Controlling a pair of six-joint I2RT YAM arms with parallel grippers.
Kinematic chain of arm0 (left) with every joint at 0, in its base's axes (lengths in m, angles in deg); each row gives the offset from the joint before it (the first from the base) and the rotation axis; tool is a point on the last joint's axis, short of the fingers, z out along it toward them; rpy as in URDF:
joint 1: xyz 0 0 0.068 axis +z
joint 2: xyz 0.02 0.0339 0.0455 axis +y
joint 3: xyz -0.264 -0.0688 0 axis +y
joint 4: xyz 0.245 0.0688 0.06 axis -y
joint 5: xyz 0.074 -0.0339 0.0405 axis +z
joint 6: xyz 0.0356 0 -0.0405 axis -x
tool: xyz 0 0 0 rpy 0 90 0
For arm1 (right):
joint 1: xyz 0 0 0.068 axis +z
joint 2: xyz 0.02 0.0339 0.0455 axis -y
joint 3: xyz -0.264 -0.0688 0 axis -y
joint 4: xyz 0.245 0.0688 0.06 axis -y
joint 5: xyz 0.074 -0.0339 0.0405 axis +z
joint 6: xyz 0.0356 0 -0.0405 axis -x
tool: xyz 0 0 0 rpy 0 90 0
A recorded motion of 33 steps. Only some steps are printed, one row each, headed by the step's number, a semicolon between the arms.
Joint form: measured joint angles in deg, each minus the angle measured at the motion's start. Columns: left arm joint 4, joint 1, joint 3, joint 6, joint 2, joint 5; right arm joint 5, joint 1, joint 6, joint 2, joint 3, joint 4.
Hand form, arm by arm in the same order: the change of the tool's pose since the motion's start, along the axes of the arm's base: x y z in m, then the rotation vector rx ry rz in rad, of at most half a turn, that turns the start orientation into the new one. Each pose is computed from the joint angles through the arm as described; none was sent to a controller.
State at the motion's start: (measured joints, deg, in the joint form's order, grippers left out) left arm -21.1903 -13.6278 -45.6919 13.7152 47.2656 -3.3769; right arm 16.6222 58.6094 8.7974 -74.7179 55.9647 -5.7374
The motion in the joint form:
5: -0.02 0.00 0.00 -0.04 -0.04 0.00; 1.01 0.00 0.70 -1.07 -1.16 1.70
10: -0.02 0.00 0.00 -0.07 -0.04 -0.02; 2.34 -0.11 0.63 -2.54 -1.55 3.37
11: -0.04 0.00 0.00 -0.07 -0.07 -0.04; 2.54 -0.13 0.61 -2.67 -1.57 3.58
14: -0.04 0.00 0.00 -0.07 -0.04 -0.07; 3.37 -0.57 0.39 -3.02 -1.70 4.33
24: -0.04 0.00 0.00 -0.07 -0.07 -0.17; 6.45 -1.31 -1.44 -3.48 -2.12 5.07
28: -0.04 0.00 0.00 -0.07 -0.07 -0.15; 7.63 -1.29 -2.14 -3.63 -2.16 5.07
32: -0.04 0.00 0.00 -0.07 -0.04 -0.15; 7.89 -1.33 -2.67 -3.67 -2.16 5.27
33: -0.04 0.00 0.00 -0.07 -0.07 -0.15; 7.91 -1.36 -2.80 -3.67 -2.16 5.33
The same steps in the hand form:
5: -0.0002 0.0000 0.0001 0.0005 -0.0005 -0.0003; 0.0011 0.0030 -0.0093 -0.0065 0.0002 0.0209
10: -0.0002 0.0000 0.0001 0.0009 -0.0006 -0.0008; 0.0036 0.0074 -0.0161 -0.0039 0.0113 0.0395
11: -0.0003 0.0000 0.0001 0.0007 -0.0008 -0.0011; 0.0038 0.0078 -0.0165 -0.0021 0.0123 0.0422
14: -0.0002 0.0000 0.0000 0.0006 -0.0002 -0.0016; 0.0062 0.0080 -0.0177 0.0058 0.0184 0.0462
24: -0.0003 0.0000 0.0001 -0.0002 -0.0006 -0.0032; 0.0085 0.0075 -0.0210 0.0213 0.0676 0.0695
28: -0.0003 0.0000 0.0001 0.0000 -0.0006 -0.0029; 0.0079 0.0080 -0.0219 0.0248 0.0879 0.0836
32: -0.0002 0.0000 0.0000 0.0001 -0.0001 -0.0029; 0.0081 0.0082 -0.0217 0.0295 0.0964 0.0835
33: -0.0003 0.0000 0.0001 0.0000 -0.0006 -0.0029; 0.0082 0.0081 -0.0216 0.0308 0.0979 0.0825

